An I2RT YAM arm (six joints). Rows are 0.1 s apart.
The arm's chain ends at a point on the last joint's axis. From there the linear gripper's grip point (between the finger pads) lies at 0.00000 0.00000 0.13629 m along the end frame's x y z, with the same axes.
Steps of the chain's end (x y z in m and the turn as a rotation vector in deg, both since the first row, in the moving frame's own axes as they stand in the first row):
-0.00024 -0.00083 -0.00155 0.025 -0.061 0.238
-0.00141 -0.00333 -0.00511 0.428 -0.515 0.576
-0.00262 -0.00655 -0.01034 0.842 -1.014 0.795
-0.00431 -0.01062 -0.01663 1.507 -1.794 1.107
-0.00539 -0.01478 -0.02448 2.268 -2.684 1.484
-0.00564 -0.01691 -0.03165 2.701 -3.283 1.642
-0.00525 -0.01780 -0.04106 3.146 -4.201 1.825
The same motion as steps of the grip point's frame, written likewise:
-0.00038 -0.00089 -0.00155 0.025 -0.061 0.238
-0.00263 -0.00435 -0.00512 0.428 -0.515 0.576
-0.00502 -0.00857 -0.01038 0.842 -1.014 0.795
-0.00854 -0.01424 -0.01674 1.507 -1.794 1.107
-0.01170 -0.02025 -0.02474 2.268 -2.684 1.484
-0.01335 -0.02344 -0.03202 2.701 -3.283 1.642
-0.01511 -0.02543 -0.04163 3.146 -4.201 1.825

